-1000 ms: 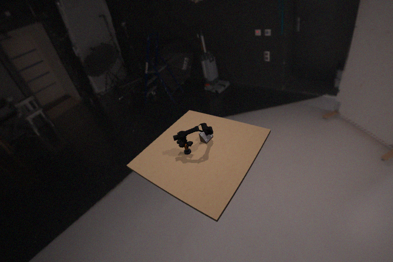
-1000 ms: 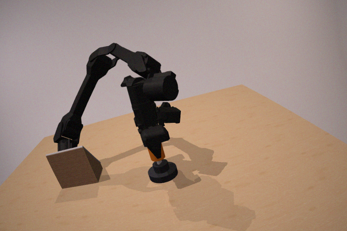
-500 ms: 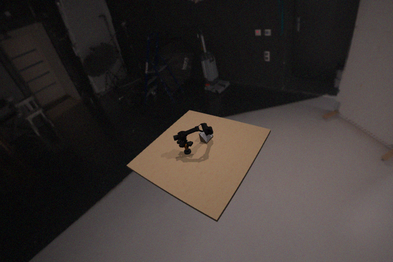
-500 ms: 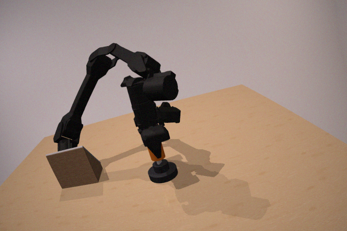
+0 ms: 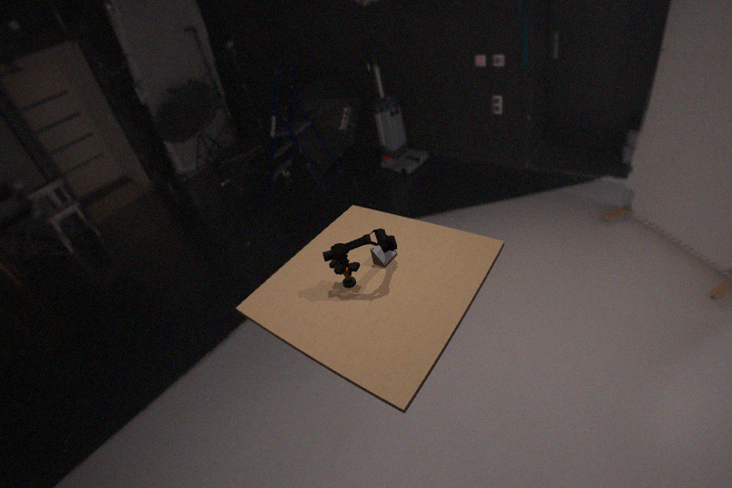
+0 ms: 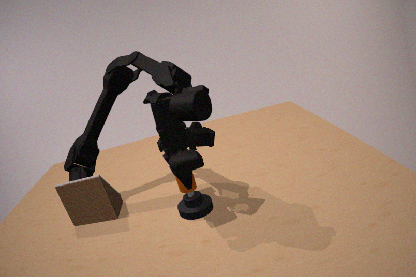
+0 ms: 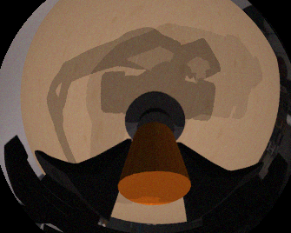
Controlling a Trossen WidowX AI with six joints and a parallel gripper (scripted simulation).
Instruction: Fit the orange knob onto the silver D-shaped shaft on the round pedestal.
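The black round pedestal is 4 cm below my gripper tip. From my gripper tip the other things lie so: orange knob (3 cm above).
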